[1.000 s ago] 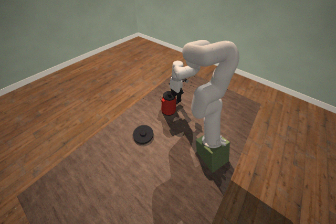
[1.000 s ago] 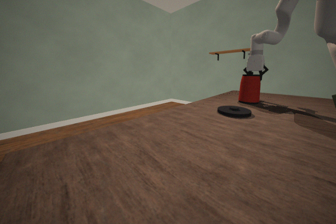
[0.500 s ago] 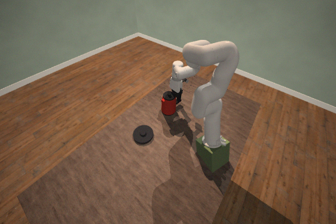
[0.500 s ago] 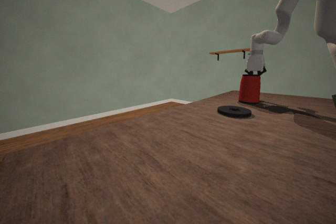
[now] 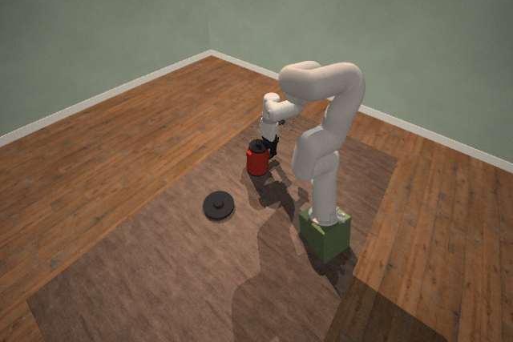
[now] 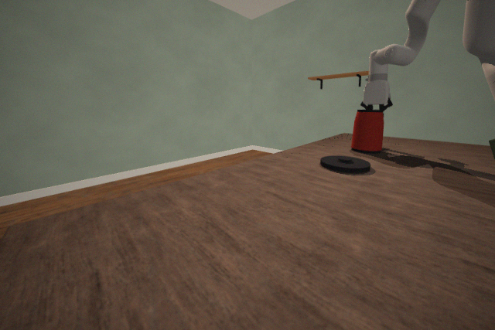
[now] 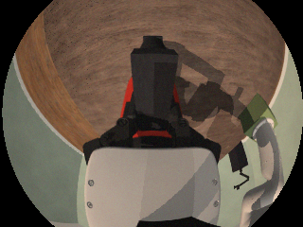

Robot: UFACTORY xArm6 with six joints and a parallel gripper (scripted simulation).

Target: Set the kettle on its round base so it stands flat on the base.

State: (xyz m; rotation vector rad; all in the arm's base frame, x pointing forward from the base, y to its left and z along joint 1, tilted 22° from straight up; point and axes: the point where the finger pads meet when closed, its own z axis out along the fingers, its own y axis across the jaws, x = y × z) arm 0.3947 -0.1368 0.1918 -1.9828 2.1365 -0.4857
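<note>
The red kettle is 4 cm to the left of my hand and 6 cm below it. Also, from my hand: round kettle base (1 cm behind, 38 cm to the left, 14 cm below).
</note>
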